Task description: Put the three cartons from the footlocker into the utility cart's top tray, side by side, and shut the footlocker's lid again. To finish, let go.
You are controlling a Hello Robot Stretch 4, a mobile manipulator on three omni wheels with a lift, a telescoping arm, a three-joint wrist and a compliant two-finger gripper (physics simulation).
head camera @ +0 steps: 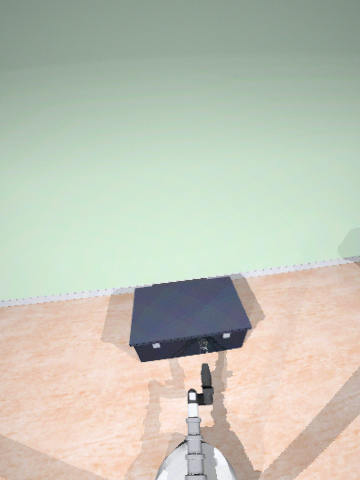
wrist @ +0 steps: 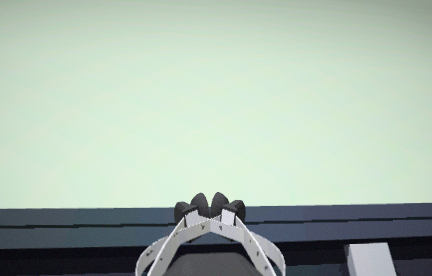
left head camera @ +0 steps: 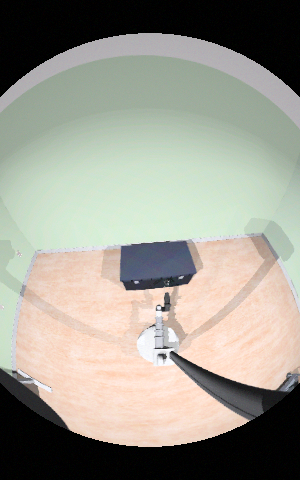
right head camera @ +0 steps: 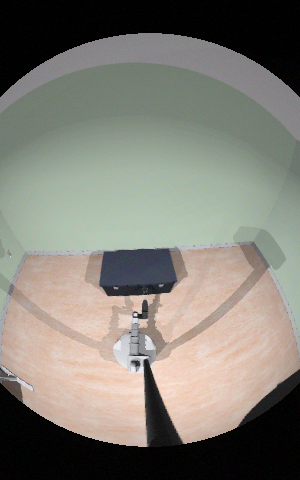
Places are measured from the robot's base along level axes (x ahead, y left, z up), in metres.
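Where they show: gripper, fingertip midpoint: (head camera: 202,338) (wrist: 209,208) (left head camera: 166,278) (right head camera: 144,285).
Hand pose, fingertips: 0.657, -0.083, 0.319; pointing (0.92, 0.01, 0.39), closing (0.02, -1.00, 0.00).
After its pixels a point has its place, as x, y, z.
The dark blue footlocker (head camera: 190,310) {0.861, -0.014, 0.324} (left head camera: 157,261) {0.863, 0.000, 0.325} (right head camera: 138,267) {0.876, -0.010, 0.324} stands on the floor against the green wall, its lid down flat. Two pale latches show on its front. In the wrist view the lid's front edge (wrist: 90,232) {0.669, 0.036, 0.300} runs across the lower part, with a latch at the lower right. My gripper (head camera: 203,344) {0.657, -0.083, 0.318} (left head camera: 167,283) {0.657, -0.083, 0.318} (right head camera: 145,290) {0.657, -0.083, 0.318} (wrist: 209,208) {0.657, -0.083, 0.318} is shut, its fingertips close together with no object between them. It is at the footlocker's front, right of the middle; whether it touches is unclear. The three cartons and the utility cart's top tray cannot be made out.
The green wall (head camera: 180,200) {1.398, 0.022, 0.952} rises behind the footlocker. A pale bar-like object (left head camera: 37,381) (right head camera: 17,378) lies at the lower left of both side head views, partly cut off. My dark mast (left head camera: 220,382) {-0.060, -0.087, 1.204} (right head camera: 157,415) {-0.055, -0.097, 1.288} crosses the lower part of those views. Shadows fall on the wooden floor.
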